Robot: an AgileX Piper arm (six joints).
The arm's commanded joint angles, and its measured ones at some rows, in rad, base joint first. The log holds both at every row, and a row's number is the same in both.
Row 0, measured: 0.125, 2.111, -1.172, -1.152, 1.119, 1.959
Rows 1 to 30, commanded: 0.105, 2.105, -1.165, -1.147, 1.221, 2.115; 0.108, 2.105, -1.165, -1.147, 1.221, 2.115; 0.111, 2.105, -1.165, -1.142, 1.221, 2.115; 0.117, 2.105, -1.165, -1.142, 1.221, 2.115; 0.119, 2.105, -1.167, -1.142, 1.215, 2.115; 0.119, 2.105, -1.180, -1.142, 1.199, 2.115; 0.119, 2.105, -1.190, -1.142, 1.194, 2.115; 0.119, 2.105, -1.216, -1.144, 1.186, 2.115; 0.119, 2.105, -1.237, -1.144, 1.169, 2.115; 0.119, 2.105, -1.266, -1.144, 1.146, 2.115; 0.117, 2.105, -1.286, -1.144, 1.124, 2.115; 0.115, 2.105, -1.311, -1.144, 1.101, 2.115; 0.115, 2.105, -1.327, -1.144, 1.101, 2.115; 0.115, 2.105, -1.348, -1.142, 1.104, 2.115; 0.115, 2.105, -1.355, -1.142, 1.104, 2.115; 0.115, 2.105, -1.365, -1.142, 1.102, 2.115; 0.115, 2.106, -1.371, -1.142, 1.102, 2.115; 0.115, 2.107, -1.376, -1.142, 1.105, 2.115; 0.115, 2.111, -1.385, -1.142, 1.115, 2.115; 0.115, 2.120, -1.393, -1.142, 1.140, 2.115; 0.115, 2.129, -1.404, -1.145, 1.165, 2.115; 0.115, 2.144, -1.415, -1.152, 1.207, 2.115; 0.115, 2.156, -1.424, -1.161, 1.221, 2.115; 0.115, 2.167, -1.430, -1.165, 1.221, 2.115; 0.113, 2.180, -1.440, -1.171, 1.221, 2.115; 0.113, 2.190, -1.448, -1.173, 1.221, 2.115; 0.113, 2.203, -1.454, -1.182, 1.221, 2.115; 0.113, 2.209, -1.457, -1.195, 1.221, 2.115; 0.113, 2.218, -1.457, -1.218, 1.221, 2.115; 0.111, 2.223, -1.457, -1.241, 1.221, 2.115
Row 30, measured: 0.114, 2.204, -1.448, -1.162, 1.121, 1.959
